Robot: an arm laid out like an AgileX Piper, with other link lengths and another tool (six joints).
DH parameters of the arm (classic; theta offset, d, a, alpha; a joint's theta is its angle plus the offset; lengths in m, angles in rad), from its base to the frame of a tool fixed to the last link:
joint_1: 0 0.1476 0 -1.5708
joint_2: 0.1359 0 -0.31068 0
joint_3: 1.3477 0 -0.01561 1.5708
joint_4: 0 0.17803 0 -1.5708
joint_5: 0 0 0 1.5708
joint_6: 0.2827 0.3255 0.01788 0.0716
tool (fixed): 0 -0.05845 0 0
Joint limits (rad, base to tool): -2.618..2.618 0..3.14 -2.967..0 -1.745..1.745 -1.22..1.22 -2.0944..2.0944
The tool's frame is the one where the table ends.
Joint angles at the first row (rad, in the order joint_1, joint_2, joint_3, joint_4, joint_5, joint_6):
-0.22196, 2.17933, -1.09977, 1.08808, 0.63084, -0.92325
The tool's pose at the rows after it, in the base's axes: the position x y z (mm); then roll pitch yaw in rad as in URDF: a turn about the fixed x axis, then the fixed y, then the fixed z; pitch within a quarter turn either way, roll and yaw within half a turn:
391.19 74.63 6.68 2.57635 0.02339 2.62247
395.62 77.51 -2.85 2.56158 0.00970 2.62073
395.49 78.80 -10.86 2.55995 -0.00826 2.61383
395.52 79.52 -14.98 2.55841 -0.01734 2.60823
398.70 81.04 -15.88 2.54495 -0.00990 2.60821
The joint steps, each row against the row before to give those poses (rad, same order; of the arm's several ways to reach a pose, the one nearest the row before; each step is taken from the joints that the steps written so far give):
-0.00002, 0.05982, -0.03034, 0.05672, 0.03582, -0.04454
0.00001, 0.04200, -0.01748, 0.03623, 0.00735, -0.03275
0.00001, 0.02656, -0.00331, 0.01829, -0.00001, -0.01137
-0.00001, 0.01351, -0.00001, 0.01365, -0.00091, -0.00857
0.00000, 0.00888, -0.00002, 0.03260, 0.00198, -0.03524

